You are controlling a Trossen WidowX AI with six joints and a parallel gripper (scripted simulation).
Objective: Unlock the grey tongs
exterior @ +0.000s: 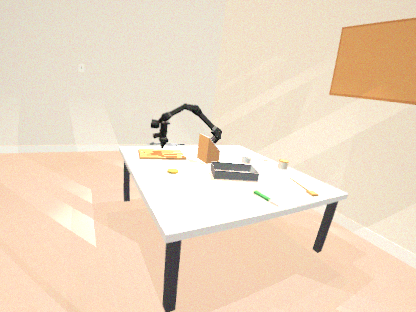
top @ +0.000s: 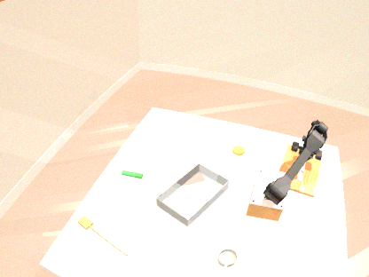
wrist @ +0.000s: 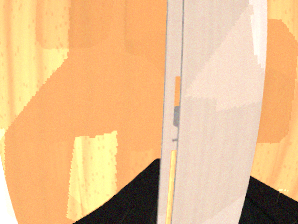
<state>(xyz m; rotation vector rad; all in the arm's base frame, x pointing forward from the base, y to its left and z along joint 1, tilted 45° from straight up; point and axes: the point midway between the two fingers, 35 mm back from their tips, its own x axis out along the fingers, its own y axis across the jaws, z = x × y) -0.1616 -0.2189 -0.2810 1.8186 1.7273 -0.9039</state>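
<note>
My gripper tip is 50 mm above the wooden board. The rest, counted from my gripper tip: grey roasting tin (520 mm ahead, 360 mm to the left, 30 mm below); yellow disc (380 mm ahead, 50 mm below, 40 mm to the right).
</note>
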